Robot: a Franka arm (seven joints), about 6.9 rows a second.
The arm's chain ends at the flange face. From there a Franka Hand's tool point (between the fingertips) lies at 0.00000 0.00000 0.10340 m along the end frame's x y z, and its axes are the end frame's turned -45 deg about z.
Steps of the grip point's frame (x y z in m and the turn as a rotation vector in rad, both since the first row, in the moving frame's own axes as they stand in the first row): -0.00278, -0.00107, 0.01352, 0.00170, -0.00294, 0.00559; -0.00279, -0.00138, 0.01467, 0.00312, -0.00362, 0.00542; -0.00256, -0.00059, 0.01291, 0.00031, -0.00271, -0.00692; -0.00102, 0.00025, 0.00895, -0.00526, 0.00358, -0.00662; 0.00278, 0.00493, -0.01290, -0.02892, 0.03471, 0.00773; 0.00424, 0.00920, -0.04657, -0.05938, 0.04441, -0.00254; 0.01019, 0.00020, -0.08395, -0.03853, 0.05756, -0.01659; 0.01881, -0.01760, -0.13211, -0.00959, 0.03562, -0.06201; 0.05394, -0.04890, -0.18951, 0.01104, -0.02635, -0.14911; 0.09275, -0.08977, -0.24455, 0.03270, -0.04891, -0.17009
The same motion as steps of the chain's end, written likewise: -0.00238, 0.00112, 0.01352, -0.00088, -0.00328, 0.00559; -0.00246, 0.00096, 0.01467, -0.00035, -0.00477, 0.00542; -0.00201, 0.00122, 0.01291, -0.00170, -0.00214, -0.00692; -0.00119, 0.00078, 0.00895, -0.00119, 0.00625, -0.00662; 0.00080, 0.00193, -0.01279, 0.00409, 0.04499, 0.00773; 0.00192, 0.00242, -0.04629, -0.01059, 0.07339, -0.00254; 0.00034, -0.00562, -0.08370, 0.01346, 0.06795, -0.01659; -0.00239, -0.02374, -0.13204, 0.01841, 0.03197, -0.06201; 0.00620, -0.07404, -0.18947, -0.01083, -0.02644, -0.14911; 0.00794, -0.13075, -0.24437, -0.01146, -0.05771, -0.17009
